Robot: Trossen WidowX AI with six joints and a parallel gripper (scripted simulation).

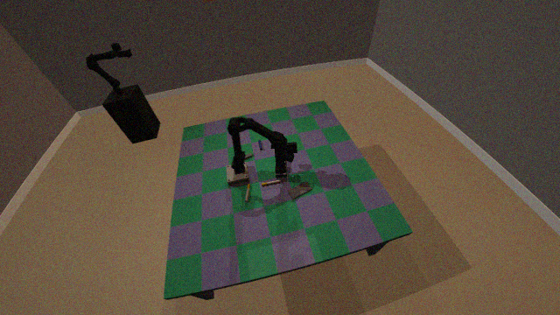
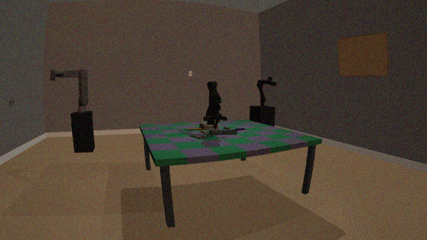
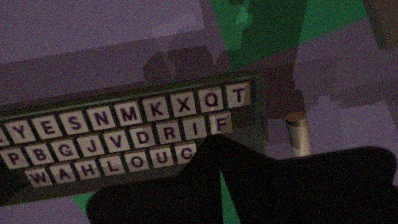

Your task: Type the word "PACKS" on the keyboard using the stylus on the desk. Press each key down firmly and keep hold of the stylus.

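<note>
Right now my gripper tip is 8 cm past the stylus, 32 cm to the right of it and 3 cm above it. Round my gripper tip: flat grey piece 7 cm ahead, 17 cm to the right, 4 cm below.
</note>
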